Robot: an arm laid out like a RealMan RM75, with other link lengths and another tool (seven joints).
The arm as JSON. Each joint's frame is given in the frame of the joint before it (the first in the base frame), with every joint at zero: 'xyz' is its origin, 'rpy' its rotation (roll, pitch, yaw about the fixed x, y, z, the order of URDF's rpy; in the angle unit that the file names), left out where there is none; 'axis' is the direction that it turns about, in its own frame. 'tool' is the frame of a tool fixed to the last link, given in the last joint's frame.
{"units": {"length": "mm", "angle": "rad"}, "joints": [
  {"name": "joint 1", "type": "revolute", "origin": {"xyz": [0.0, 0.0, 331.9]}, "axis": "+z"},
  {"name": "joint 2", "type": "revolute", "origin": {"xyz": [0.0, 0.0, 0.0], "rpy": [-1.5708, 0.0, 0.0]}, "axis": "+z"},
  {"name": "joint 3", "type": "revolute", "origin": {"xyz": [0.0, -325.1, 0.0], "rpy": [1.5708, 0.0, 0.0]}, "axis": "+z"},
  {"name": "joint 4", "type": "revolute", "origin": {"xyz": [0.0, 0.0, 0.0], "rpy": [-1.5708, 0.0, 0.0]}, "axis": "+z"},
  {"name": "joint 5", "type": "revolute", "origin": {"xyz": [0.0, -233.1, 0.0], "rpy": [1.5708, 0.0, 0.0]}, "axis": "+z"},
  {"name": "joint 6", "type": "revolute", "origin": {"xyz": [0.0, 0.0, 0.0], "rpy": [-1.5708, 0.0, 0.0]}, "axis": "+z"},
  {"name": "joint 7", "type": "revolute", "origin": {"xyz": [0.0, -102.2, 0.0], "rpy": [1.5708, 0.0, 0.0]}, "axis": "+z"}
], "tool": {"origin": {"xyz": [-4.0, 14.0, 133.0], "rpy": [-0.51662, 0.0, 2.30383]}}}
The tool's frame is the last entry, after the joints.
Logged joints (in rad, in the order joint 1, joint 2, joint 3, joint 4, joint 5, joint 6, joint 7), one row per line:
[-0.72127, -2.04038, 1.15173, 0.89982, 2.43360, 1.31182, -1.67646]
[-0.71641, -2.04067, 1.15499, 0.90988, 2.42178, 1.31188, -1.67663]
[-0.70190, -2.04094, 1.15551, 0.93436, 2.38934, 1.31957, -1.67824]
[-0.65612, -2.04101, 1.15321, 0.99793, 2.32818, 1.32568, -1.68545]
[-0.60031, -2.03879, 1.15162, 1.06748, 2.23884, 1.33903, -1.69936]
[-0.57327, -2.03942, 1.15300, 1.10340, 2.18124, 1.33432, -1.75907]
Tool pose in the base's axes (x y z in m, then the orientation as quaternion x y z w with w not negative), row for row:
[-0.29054, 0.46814, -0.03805, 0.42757, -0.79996, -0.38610, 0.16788]
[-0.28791, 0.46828, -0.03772, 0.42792, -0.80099, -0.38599, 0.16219]
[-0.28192, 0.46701, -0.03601, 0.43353, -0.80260, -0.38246, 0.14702]
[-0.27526, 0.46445, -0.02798, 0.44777, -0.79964, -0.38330, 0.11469]
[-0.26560, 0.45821, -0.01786, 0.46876, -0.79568, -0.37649, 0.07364]
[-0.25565, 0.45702, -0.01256, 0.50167, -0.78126, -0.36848, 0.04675]
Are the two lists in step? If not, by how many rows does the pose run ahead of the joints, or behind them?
They are in step.
